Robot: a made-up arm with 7 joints. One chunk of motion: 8 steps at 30 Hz.
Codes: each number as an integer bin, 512 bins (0 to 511) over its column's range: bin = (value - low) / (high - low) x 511, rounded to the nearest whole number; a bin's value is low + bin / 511 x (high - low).
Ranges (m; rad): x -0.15..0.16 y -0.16..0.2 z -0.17..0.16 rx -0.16..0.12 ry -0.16..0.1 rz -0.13..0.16
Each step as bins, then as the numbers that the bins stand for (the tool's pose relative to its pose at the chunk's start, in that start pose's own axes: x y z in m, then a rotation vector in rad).
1 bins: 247 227 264 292 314 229
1 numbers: -0.0002 -0.0001 0.0005 0.0000 -0.0002 0.0000
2 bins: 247 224 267 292 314 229
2 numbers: -0.0002 -0.0022 0.0024 0.0000 -0.0002 0.0000
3 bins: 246 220 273 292 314 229
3 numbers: -0.0008 -0.0050 0.0063 0.0000 -0.0002 0.0000
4 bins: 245 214 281 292 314 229
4 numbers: -0.0014 -0.0092 0.0115 0.0000 -0.0002 0.0000
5 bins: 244 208 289 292 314 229
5 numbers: -0.0020 -0.0135 0.0166 0.0000 -0.0002 0.0000
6 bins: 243 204 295 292 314 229
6 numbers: -0.0026 -0.0163 0.0205 0.0000 -0.0002 0.0000
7 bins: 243 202 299 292 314 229
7 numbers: -0.0026 -0.0177 0.0231 0.0000 -0.0002 0.0000
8 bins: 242 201 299 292 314 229
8 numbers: -0.0032 -0.0184 0.0231 0.0000 -0.0002 0.0000
